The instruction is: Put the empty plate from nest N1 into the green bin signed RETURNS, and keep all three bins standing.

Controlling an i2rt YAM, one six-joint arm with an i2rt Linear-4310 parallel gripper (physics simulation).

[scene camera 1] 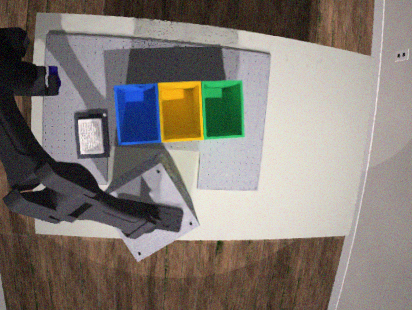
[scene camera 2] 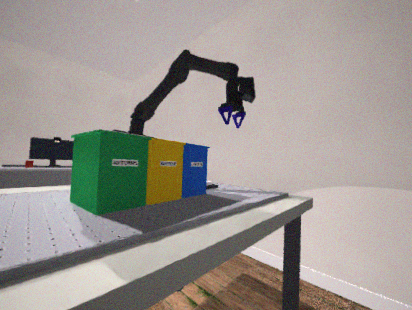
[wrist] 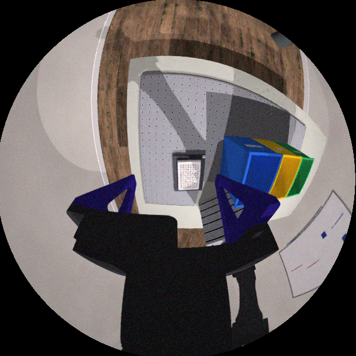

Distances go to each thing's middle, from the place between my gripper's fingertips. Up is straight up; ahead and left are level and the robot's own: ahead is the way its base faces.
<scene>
I see my gripper 270 mm above the white gridded plate (scene camera 1: 90, 130), 150 mm past it and 80 mm to the left of it. From my hand the other things lie so: blue bin (scene camera 1: 137, 109) (250 mm to the right, 200 mm below, 30 mm behind); yellow bin (scene camera 1: 180, 103) (380 mm to the right, 200 mm below); green bin (scene camera 2: 109, 169) (510 mm to the right, 200 mm below, 30 mm ahead).
</scene>
